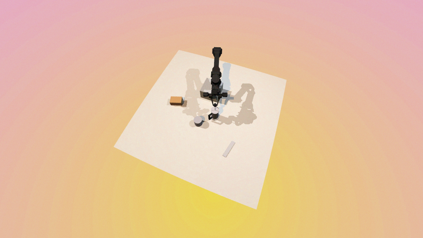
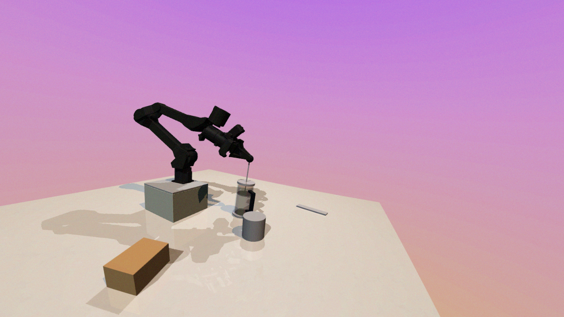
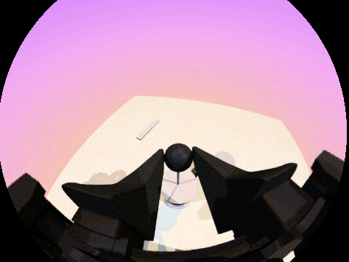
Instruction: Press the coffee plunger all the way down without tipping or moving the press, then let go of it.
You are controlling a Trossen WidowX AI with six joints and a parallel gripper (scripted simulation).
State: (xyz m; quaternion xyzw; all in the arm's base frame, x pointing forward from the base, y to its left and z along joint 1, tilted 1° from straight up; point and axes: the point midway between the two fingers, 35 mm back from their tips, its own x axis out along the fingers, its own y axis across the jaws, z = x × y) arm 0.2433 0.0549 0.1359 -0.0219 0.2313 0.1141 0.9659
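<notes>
Right now my gripper tip is 1 cm to the left of the glass coffee press and 12 cm above it. Also, from my gripper tip: grey cup (8 cm ahead, 13 cm to the right, 20 cm below); orange box (8 cm behind, 40 cm to the right, 21 cm below).
</notes>
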